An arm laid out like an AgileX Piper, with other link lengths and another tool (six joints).
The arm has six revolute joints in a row. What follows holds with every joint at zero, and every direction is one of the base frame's.
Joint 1 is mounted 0.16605 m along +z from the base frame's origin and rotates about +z.
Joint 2 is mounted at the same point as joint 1 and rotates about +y.
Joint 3 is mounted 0.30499 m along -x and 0.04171 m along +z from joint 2 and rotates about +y.
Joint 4 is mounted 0.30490 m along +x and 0.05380 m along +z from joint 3 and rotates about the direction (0.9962, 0, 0.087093).
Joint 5 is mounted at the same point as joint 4 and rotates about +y.
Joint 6 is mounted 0.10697 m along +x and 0.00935 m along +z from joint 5 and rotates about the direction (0.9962, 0, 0.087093).
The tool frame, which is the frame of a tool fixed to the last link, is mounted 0.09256 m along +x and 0.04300 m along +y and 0.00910 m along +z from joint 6; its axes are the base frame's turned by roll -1.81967, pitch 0.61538 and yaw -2.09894 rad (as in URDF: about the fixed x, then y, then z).
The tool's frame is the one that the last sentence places.
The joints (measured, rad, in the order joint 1, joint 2, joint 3, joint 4, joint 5, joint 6), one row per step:
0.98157 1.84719 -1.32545 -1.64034 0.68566 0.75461
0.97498 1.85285 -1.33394 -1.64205 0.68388 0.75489
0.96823 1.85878 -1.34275 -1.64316 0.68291 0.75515
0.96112 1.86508 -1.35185 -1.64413 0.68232 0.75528
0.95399 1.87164 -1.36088 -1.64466 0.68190 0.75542
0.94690 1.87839 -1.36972 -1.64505 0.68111 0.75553
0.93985 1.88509 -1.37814 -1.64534 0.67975 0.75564
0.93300 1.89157 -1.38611 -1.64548 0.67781 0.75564
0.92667 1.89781 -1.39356 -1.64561 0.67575 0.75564
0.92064 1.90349 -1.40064 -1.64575 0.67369 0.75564
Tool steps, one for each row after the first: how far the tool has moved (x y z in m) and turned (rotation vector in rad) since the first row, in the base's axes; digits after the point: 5 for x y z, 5 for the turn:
0.00381 -0.00051 0.00061 0.00205 -0.00211 -0.00434
0.00778 -0.00120 0.00119 0.00427 -0.00413 -0.00982
0.01198 -0.00208 0.00169 0.00629 -0.00620 -0.01603
0.01620 -0.00306 0.00196 0.00823 -0.00783 -0.02260
0.02035 -0.00401 0.00200 0.00996 -0.00902 -0.02884
0.02438 -0.00497 0.00182 0.01152 -0.00972 -0.03457
0.02822 -0.00588 0.00152 0.01298 -0.00999 -0.03960
0.03176 -0.00667 0.00111 0.01423 -0.01005 -0.04401
0.03512 -0.00746 0.00085 0.01563 -0.01024 -0.04811

